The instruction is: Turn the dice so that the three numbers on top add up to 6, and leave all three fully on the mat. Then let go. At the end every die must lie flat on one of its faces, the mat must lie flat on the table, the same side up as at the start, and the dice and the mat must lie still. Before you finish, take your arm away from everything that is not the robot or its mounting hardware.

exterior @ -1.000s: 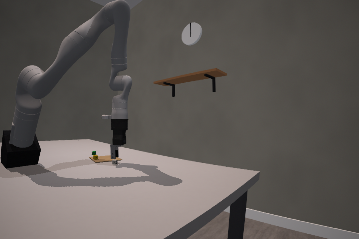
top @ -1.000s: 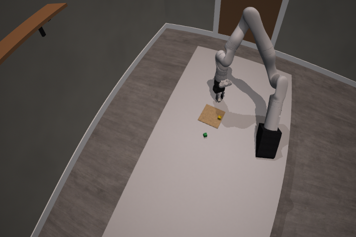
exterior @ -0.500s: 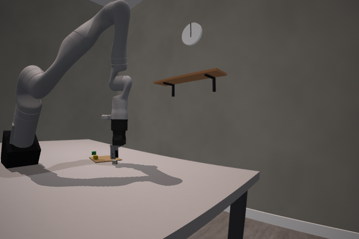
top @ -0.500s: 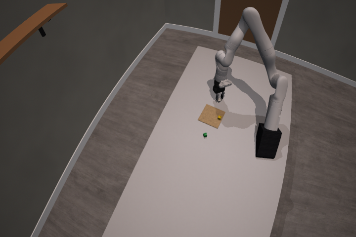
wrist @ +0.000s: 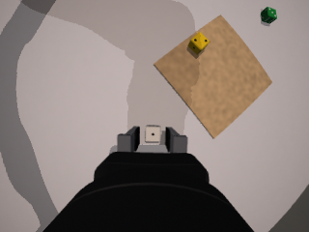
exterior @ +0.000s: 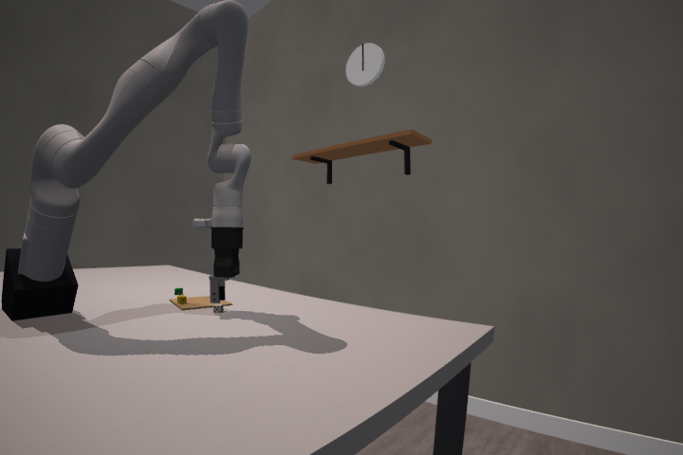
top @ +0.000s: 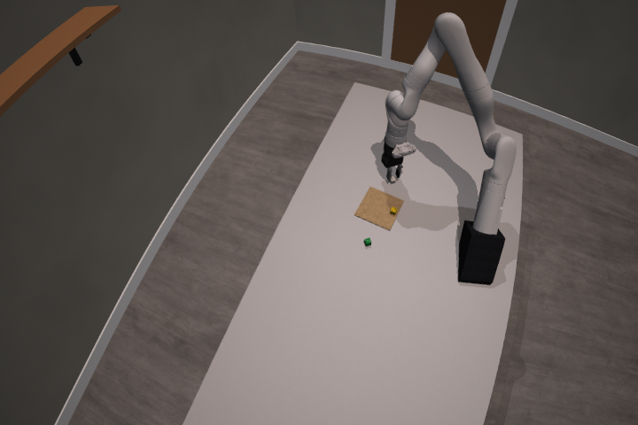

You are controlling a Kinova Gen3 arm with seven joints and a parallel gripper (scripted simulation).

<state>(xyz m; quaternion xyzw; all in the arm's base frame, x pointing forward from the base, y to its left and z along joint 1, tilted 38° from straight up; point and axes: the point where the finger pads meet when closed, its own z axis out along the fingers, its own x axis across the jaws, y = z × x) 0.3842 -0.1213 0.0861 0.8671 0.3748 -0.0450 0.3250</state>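
The white die lies 4 cm below my hand. Also, from my hand: green die: 29 cm to the left, 4 cm below; then yellow die: 4 cm behind, 13 cm to the left, 3 cm below; then tan mat: 1 cm ahead, 13 cm to the left, 4 cm below.
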